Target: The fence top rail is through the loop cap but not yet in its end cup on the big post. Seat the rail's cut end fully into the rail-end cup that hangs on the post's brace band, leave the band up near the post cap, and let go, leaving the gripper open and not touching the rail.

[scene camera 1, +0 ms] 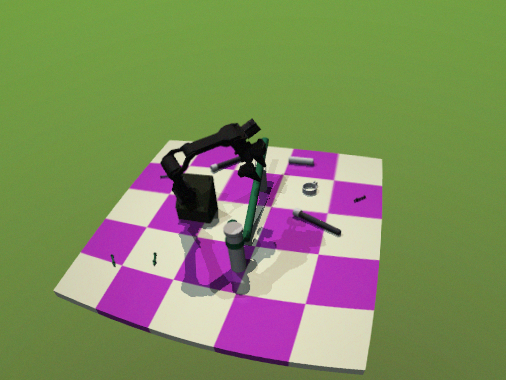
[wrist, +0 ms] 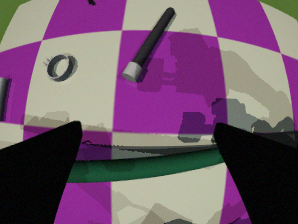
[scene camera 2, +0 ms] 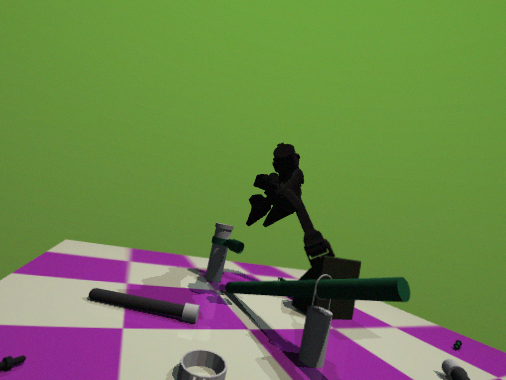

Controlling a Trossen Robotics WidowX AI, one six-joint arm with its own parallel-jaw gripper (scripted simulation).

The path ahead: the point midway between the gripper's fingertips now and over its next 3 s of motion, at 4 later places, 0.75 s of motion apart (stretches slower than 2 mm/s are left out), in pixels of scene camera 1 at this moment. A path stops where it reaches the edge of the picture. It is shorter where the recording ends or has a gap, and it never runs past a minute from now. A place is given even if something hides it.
My gripper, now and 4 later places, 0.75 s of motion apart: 263, 174; 244, 186; 233, 204; 225, 215; 230, 222
